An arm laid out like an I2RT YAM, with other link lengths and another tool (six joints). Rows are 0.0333 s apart.
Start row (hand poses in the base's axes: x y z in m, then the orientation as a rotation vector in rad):
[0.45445, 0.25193, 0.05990, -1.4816, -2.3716, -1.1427]
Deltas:
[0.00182, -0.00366, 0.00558, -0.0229, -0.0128, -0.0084]
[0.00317, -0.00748, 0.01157, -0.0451, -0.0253, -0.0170]
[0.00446, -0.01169, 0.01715, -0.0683, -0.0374, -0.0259]
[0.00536, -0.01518, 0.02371, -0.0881, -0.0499, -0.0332]
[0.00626, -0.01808, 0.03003, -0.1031, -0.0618, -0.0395]
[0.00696, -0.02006, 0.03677, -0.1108, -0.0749, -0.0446]
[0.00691, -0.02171, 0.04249, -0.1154, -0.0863, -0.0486]
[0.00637, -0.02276, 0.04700, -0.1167, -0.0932, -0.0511]
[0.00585, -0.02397, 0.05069, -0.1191, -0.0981, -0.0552]
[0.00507, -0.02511, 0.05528, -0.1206, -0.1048, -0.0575]
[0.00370, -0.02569, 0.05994, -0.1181, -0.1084, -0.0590]
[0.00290, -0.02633, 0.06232, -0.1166, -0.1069, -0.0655]
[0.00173, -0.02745, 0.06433, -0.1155, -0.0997, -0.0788]
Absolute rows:
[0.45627, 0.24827, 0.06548, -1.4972, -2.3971, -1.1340]
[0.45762, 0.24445, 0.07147, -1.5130, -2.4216, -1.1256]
[0.45891, 0.24024, 0.07705, -1.5296, -2.4467, -1.1154]
[0.45981, 0.23675, 0.08361, -1.5428, -2.4696, -1.1086]
[0.46071, 0.23385, 0.08993, -1.5534, -2.4883, -1.1059]
[0.46141, 0.23187, 0.09667, 1.5506, 2.4869, 1.1055]
[0.46136, 0.23022, 0.10239, 1.5424, 2.4767, 1.1041]
[0.46082, 0.22917, 0.10690, 1.5377, 2.4702, 1.1053]
[0.46030, 0.22796, 0.11059, 1.5365, 2.4633, 1.1039]
[0.45952, 0.22682, 0.11518, 1.5319, 2.4572, 1.1047]
[0.45815, 0.22624, 0.11984, 1.5303, 2.4531, 1.1098]
[0.45735, 0.22560, 0.12222, 1.5386, 2.4468, 1.1109]
[0.45618, 0.22448, 0.12423, 1.5594, 2.4362, 1.1084]

